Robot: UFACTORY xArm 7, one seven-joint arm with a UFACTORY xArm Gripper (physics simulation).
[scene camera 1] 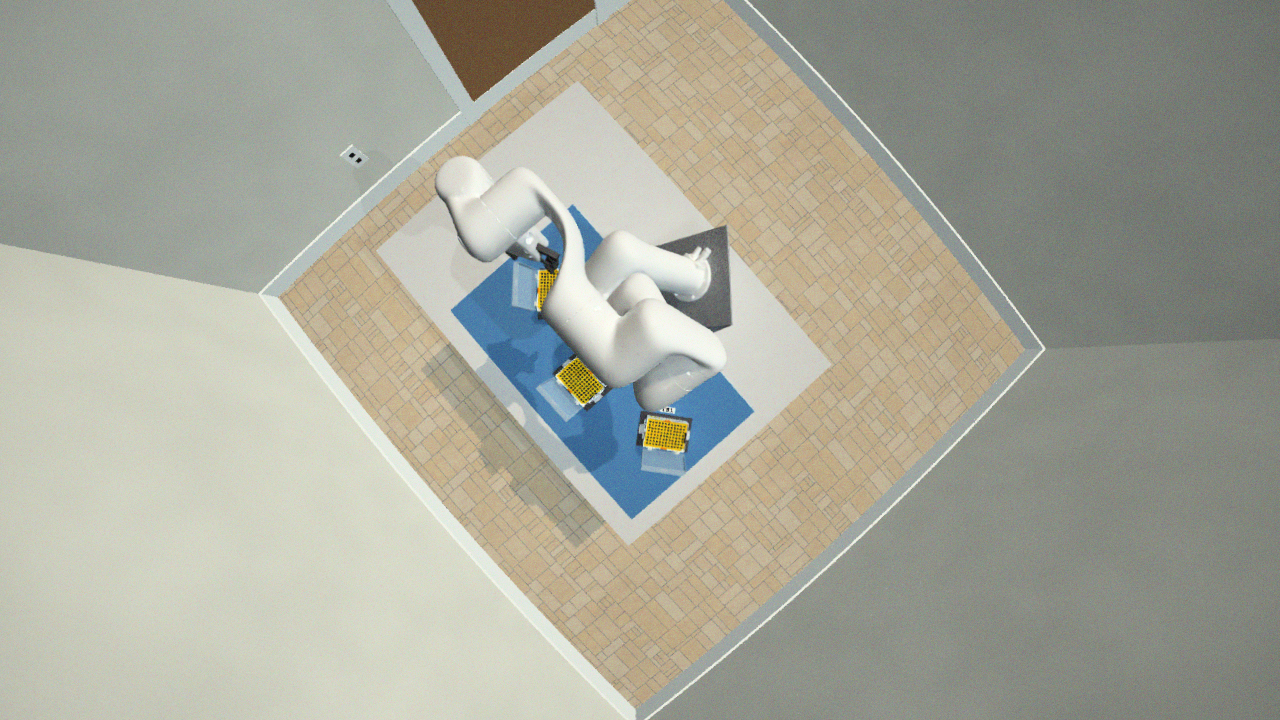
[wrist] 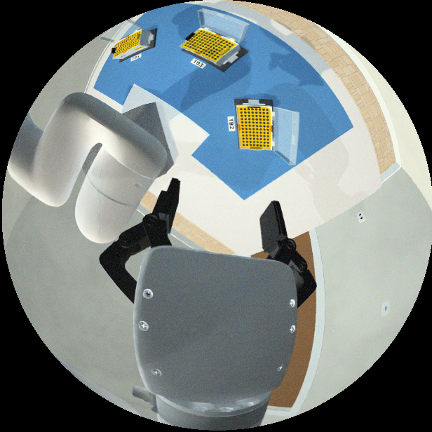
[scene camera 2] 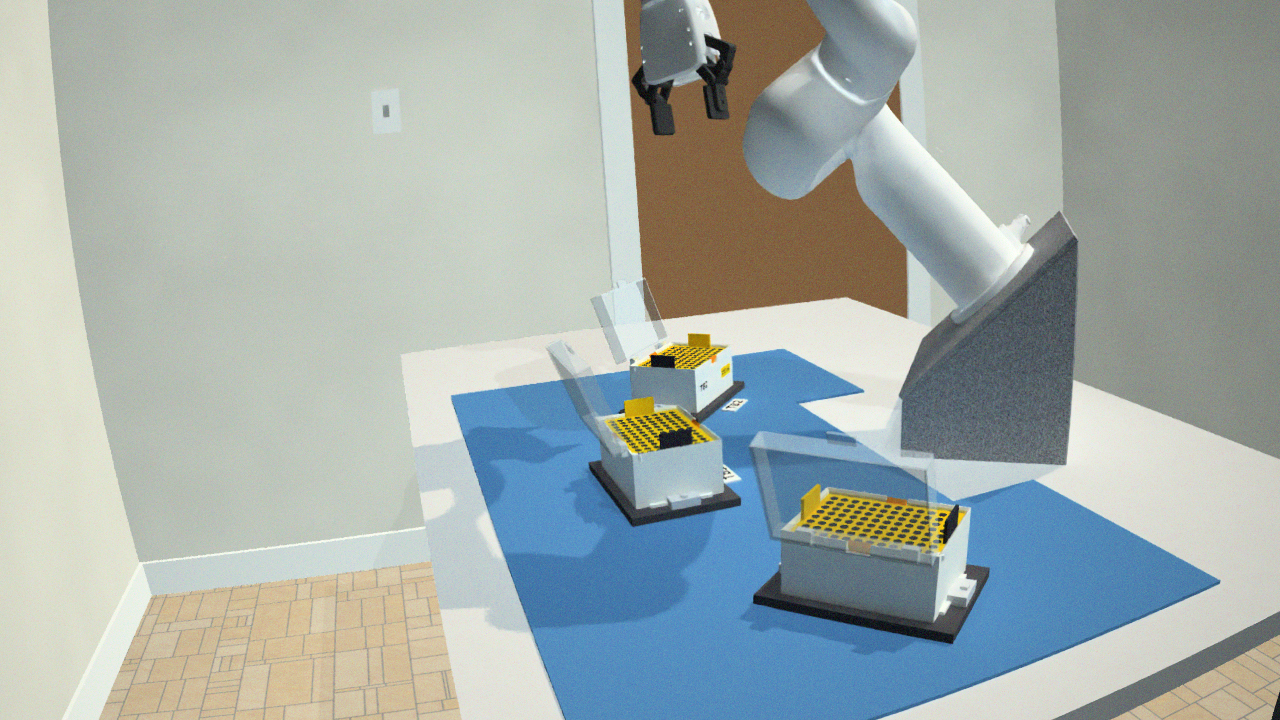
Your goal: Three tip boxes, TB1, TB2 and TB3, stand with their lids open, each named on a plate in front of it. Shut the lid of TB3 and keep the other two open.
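Places are measured from the arm's base along level axes (x ahead, y left, z up), in centimetres.
Pixels of known places: gripper, fingertip midpoint: (scene camera 1: pixel 536 260) (scene camera 2: pixel 691 126); arm's base, origin of the base link: (scene camera 1: pixel 690 278) (scene camera 2: pixel 994 286).
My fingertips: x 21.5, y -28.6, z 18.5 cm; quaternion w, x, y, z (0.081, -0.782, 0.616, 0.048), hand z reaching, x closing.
Observation:
Ahead of a thing's pixels: the offset from my fingertips to its top centre. "spot": to the spot under its first point. Level surfaces: height alone.
TB3 (scene camera 1: pixel 581 381) (scene camera 2: pixel 677 474) (wrist: pixel 212 46) is the middle box, a white box with a yellow rack; its clear lid {spot: dy +18.6, dx +25.6, dz -24.2 cm} (scene camera 1: pixel 558 399) (scene camera 2: pixel 577 383) (wrist: pixel 222 23) stands open. TB2 (scene camera 1: pixel 546 291) (scene camera 2: pixel 680 386) (wrist: pixel 255 127), at the back in scene camera 2, has its lid {spot: dy -7.8, dx +6.0, dz -24.3 cm} (scene camera 1: pixel 523 286) (scene camera 2: pixel 629 319) (wrist: pixel 287 135) open. TB1 (scene camera 1: pixel 665 434) (scene camera 2: pixel 859 577) (wrist: pixel 128 45), at the front right there, has its lid (scene camera 1: pixel 663 461) (scene camera 2: pixel 841 470) open. My gripper (scene camera 2: pixel 689 122) (wrist: pixel 224 199) is open and empty, high above the table and away from the boxes. The arm partly covers TB2 in scene camera 1.
The boxes stand on a blue mat {dz -34.1 cm} (scene camera 1: pixel 631 488) (scene camera 2: pixel 1092 573) (wrist: pixel 240 182) on the white table {dz -34.4 cm} (scene camera 1: pixel 581 125) (scene camera 2: pixel 465 626) (wrist: pixel 320 200). The arm's grey wedge base (scene camera 1: pixel 716 308) (scene camera 2: pixel 993 385) stands beside the mat. The arm's links pass above the mat. The TB3 name plate (wrist: pixel 198 63) lies before its box.

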